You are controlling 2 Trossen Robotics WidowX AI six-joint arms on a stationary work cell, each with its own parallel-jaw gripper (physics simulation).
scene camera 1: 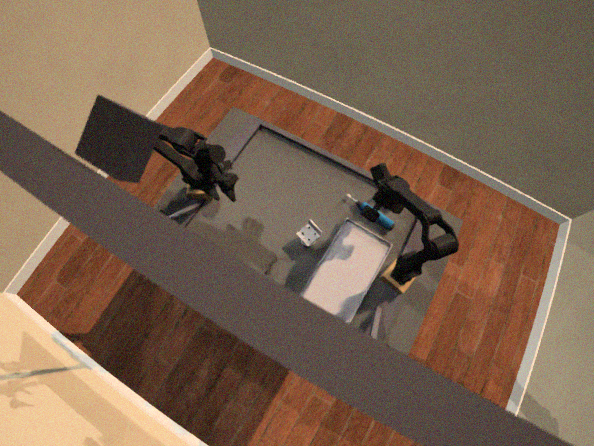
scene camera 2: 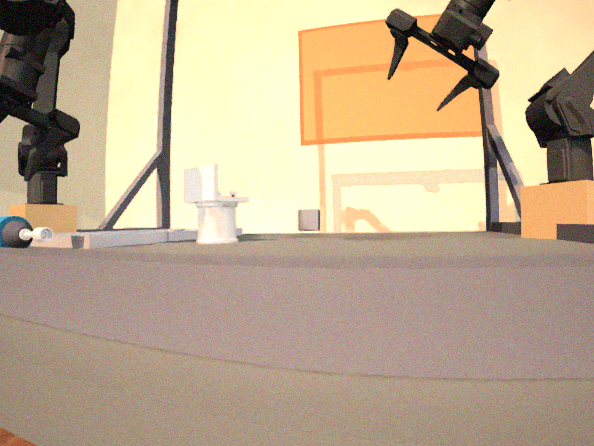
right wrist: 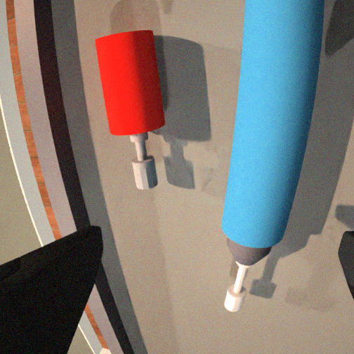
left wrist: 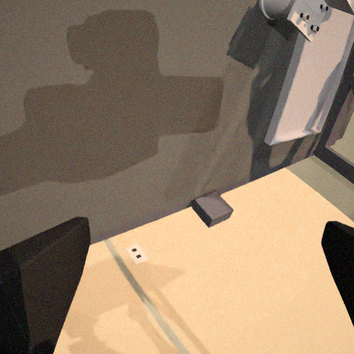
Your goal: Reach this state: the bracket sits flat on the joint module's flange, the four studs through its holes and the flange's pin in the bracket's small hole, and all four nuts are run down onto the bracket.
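Places are measured from the left arm's base along level axes (x ahead, y left, z up), in metres.
Pixels of known places: left gripper, between the fingertips: [scene camera 1: 226,200] [scene camera 2: 412,95]; right gripper, between the fingertips: [scene camera 1: 375,201]; right arm's base, origin of its link: [scene camera 1: 401,274].
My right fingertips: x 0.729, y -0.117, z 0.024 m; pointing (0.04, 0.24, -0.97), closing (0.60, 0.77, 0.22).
For each thing: its top centre in the pictures, then the offset to it from my right fingertips. "pt": a spot on its surface instead.
- white joint module, centre of its top: [scene camera 2: 216,192] 0.120 m right, 0.274 m back, 0.022 m down
- blue driver, a spot on its surface: [scene camera 1: 382,220] pt 0.060 m right, 0.036 m ahead, 0.058 m down
- shallow white tray, centre of its top: [scene camera 2: 142,231] [scene camera 1: 345,273] 0.271 m right, 0.133 m back, 0.080 m down
The white bracket [scene camera 1: 309,233] [scene camera 2: 201,184] [left wrist: 304,26] sits on the white joint module [scene camera 2: 217,222] [left wrist: 276,6], one plate flat on top and the other upright. Small dark round ends show at its holes in the left wrist view; whether these are bare studs or nuts, and the pin, I cannot tell. My left gripper [scene camera 1: 225,198] [scene camera 2: 414,94] [left wrist: 212,233] is open and empty, high and away from the bracket. My right gripper [right wrist: 227,243] is open and empty above the blue driver [scene camera 1: 382,220] [right wrist: 272,125], whose white socket tip points between the fingers.
A red driver [right wrist: 131,82] with a grey socket lies beside the blue one; the arm hides it in scene camera 1. A shallow white tray [scene camera 1: 345,275] [left wrist: 320,75] lies between the bracket and the right arm's base. A raised dark edge [right wrist: 47,75] bounds the table.
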